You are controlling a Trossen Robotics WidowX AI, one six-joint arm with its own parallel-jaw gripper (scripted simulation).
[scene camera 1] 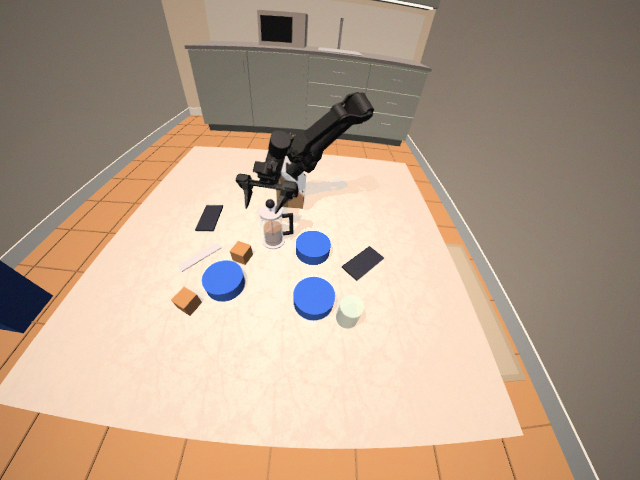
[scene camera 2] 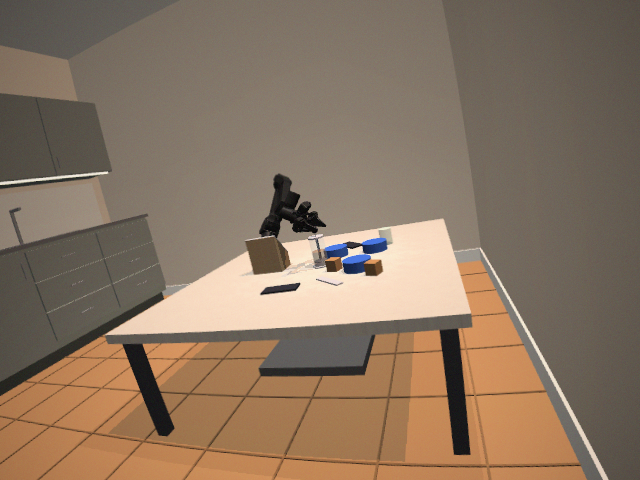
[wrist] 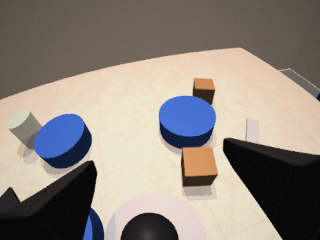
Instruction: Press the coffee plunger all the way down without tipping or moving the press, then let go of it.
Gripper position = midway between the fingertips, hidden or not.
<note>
My gripper [scene camera 1: 260,211] is open and holds nothing. I also see a glass coffee press [scene camera 1: 273,238] and a pale cylinder [wrist: 26,126].
My gripper is seen too in scene camera 2 [scene camera 2: 321,228] and in the wrist view [wrist: 160,156].
</note>
